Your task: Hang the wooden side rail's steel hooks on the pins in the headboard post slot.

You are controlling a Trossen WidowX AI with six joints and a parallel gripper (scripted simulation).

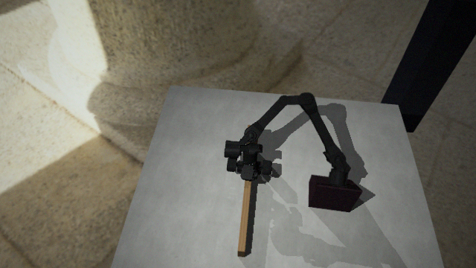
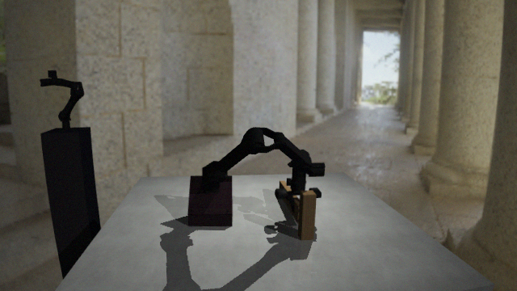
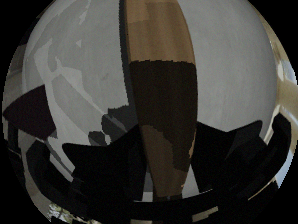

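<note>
Right now the wooden headboard post is 150 mm to the right of my gripper tip, 40 mm above it and 10 mm behind it.
</note>
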